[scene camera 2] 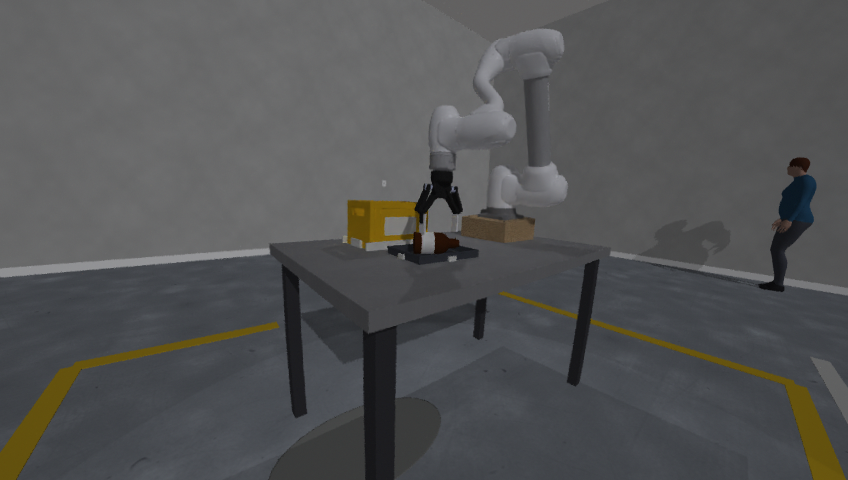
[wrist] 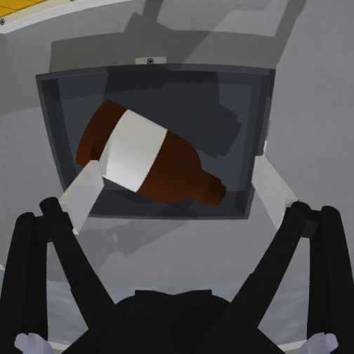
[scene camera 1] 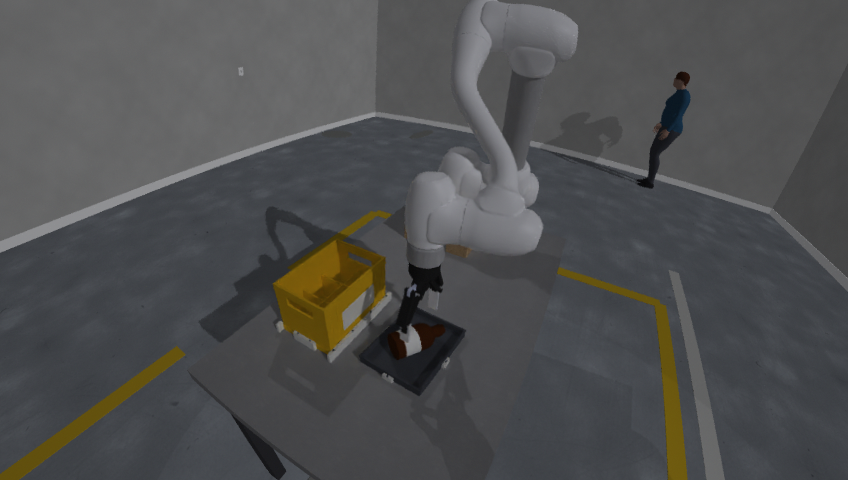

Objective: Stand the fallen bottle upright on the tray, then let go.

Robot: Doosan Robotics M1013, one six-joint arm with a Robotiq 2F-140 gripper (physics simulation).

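Where they show: gripper, fingertip midpoint: [scene camera 2: 438, 232] [scene camera 1: 419, 323]; arm's base, link origin: [scene camera 2: 500, 217].
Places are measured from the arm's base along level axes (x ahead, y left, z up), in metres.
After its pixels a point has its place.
Observation:
The brown bottle [scene camera 1: 411, 342] @(z -0.042, x 0.679, y 0.197 m) [scene camera 2: 427, 242] @(z -0.060, x 0.684, y 0.206 m) [wrist: 134, 150] with a white label lies on its side in the dark tray [scene camera 1: 428, 364] @(z -0.105, x 0.675, y 0.250 m) [scene camera 2: 422, 258] @(z -0.092, x 0.761, y 0.278 m) [wrist: 240, 95]. In the wrist view its base is at the upper left and its neck points to the lower right. My gripper [scene camera 1: 420, 316] @(z -0.033, x 0.615, y 0.184 m) [scene camera 2: 439, 224] @(z -0.033, x 0.615, y 0.184 m) [wrist: 176, 170] is wide open and points down above the tray. In the wrist view the left fingertip overlaps the bottle's lower edge near the base, and the right fingertip is beyond the neck, over the tray's right wall. Whether the left fingertip touches the bottle cannot be told.
A yellow divided crate [scene camera 1: 303, 312] @(z 0.011, x 0.791, y -0.069 m) [scene camera 2: 364, 223] @(z -0.016, x 0.794, y -0.026 m) [wrist: 20, 6] stands beside the tray on the grey table [scene camera 1: 357, 428] @(z -0.110, x 0.927, y 0.200 m) [scene camera 2: 333, 279] @(z -0.110, x 1.041, y 0.296 m). The arm's base stands on a wooden block [scene camera 1: 458, 249] @(z -0.081, x 0.145, y 0.099 m) [scene camera 2: 496, 228] @(z -0.046, x 0.145, y 0.083 m) at the back. A person [scene camera 1: 675, 113] [scene camera 2: 797, 199] stands away from the table.

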